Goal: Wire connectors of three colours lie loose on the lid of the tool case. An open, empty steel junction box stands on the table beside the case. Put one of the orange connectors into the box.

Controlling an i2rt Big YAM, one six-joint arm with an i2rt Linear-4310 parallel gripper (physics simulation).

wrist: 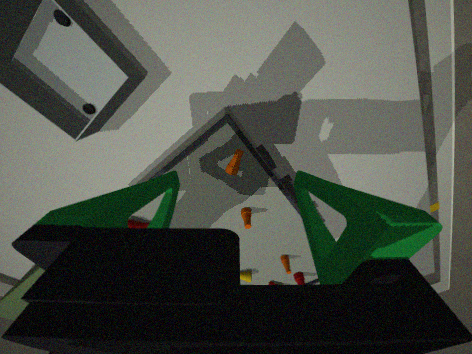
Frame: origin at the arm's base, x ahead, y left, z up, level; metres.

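Where they show: gripper, fingertip midpoint: (pixel 236 177).
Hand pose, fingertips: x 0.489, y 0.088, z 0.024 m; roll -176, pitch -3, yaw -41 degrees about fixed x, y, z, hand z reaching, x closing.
Note:
After its pixels a point has its place.
My gripper (pixel 236 177) {z 0.024, x 0.489, y 0.088 m} is open, its green fingers wide apart with nothing between them, above the tool case lid (pixel 200 145) {z 0.002, x 0.479, y 0.122 m}. An orange connector (pixel 234 162) {z 0.010, x 0.492, y 0.094 m} lies near the lid's corner, in the shadow between and beyond the fingertips. A second orange connector (pixel 246 217) {z 0.015, x 0.462, y 0.040 m} lies nearer, in the light. A third orange connector (pixel 285 263) {z 0.013, x 0.445, y -0.067 m} lies lower right, close to the right finger. The steel junction box (pixel 82 55) {z -0.087, x 0.426, y 0.262 m} stands open and empty at the upper left, apart from the case; part of it is cut off by the view's edge.
A red connector (pixel 299 278) {z 0.011, x 0.437, y -0.123 m} and a yellow connector (pixel 245 275) {z 0.010, x 0.383, y -0.057 m} lie near the gripper body's edge. Another red connector (pixel 137 223) {z 0.008, x 0.366, y 0.108 m} shows partly behind the left finger. Dark latches line the case's right edge. A long dark strip (pixel 426 100) runs along the table's right side.

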